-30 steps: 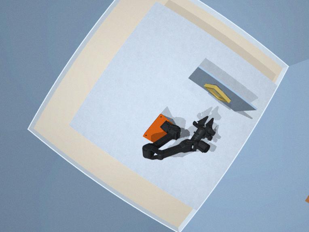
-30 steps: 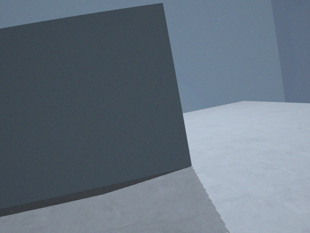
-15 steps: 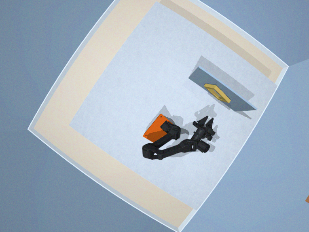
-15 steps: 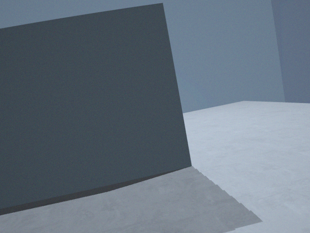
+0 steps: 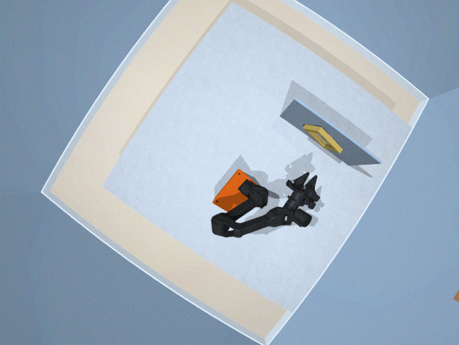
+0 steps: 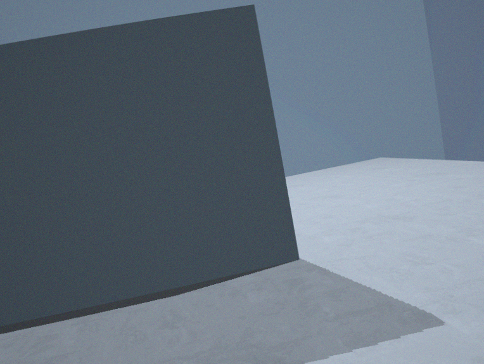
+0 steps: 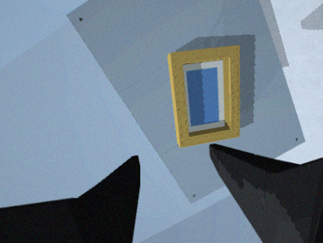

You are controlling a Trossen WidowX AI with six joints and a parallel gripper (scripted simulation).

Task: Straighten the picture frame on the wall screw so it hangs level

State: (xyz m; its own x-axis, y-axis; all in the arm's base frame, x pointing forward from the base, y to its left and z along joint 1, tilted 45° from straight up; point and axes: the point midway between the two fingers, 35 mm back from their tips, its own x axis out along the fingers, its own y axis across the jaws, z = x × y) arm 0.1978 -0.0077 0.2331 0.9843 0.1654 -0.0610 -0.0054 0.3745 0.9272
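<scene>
Right now my gripper tip is 190 mm short of the picture frame, 90 mm above it and 60 mm to the right of it. The rest, counted from my gripper tip: grey wall panel 200 mm ahead, 100 mm below, 50 mm to the left.
</scene>
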